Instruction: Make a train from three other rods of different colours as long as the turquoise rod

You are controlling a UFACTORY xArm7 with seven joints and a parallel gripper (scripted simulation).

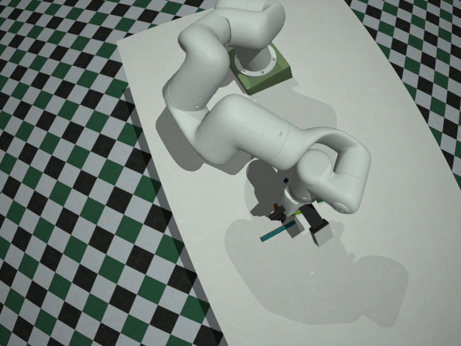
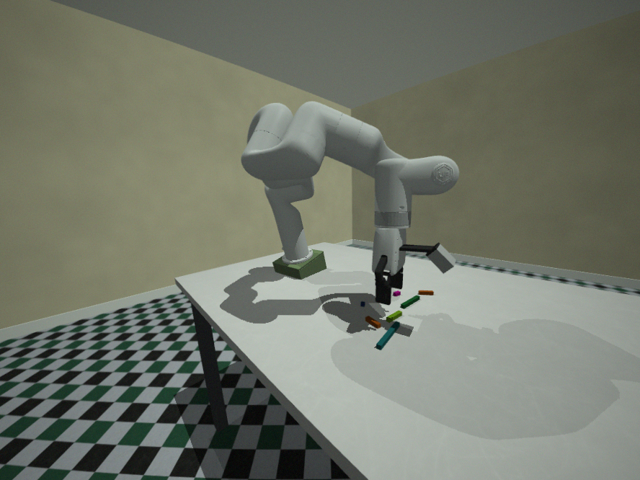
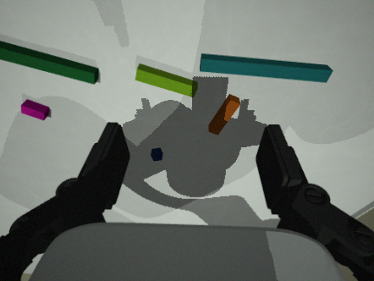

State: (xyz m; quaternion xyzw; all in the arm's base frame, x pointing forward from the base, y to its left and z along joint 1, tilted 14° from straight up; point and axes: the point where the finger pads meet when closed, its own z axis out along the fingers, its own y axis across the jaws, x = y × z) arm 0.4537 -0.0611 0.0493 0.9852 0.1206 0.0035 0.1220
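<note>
My gripper is now 90 mm past the blue rod, 70 mm above it and 20 mm to the right of it. Also, from my hand: orange rod: 70 mm below, 30 mm to the right, 20 mm behind; then turquoise rod: 70 mm below, 50 mm to the right, 30 mm ahead; then lime rod: 70 mm below, 20 mm to the left.
</note>
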